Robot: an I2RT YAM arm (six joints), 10 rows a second.
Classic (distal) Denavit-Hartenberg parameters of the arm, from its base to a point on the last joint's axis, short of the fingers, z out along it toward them. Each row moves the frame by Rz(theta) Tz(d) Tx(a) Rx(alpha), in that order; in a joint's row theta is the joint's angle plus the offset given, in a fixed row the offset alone. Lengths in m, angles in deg.
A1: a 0.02; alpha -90; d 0.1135; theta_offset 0
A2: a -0.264; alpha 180; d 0; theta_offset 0
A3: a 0.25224; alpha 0; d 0; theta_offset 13.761
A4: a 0.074; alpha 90; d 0; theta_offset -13.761
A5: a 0; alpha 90; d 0; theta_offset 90
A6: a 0; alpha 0; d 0.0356; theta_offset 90
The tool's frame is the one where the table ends.
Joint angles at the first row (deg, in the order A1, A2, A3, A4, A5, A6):
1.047, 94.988, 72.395, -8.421, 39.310, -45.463
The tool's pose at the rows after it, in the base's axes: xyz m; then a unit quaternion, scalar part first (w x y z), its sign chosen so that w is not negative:
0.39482, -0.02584, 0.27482, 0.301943, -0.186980, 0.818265, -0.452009
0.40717, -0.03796, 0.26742, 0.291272, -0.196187, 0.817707, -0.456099
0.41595, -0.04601, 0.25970, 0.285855, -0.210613, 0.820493, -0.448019
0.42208, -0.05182, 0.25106, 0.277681, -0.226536, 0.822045, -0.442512
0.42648, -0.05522, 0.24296, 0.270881, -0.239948, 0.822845, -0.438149
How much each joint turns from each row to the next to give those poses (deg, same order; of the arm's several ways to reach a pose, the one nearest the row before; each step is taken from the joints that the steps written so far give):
-1.591, 3.763, 1.984, 1.354, -0.958, -2.893
-1.765, 3.046, 1.931, 1.212, -1.144, -2.355
-1.208, 2.324, 1.448, 0.141, -2.229, -1.383
-0.843, 1.864, 0.747, 0.252, -1.610, -1.588
-0.486, 1.469, 0.345, 0.365, -1.125, -1.262

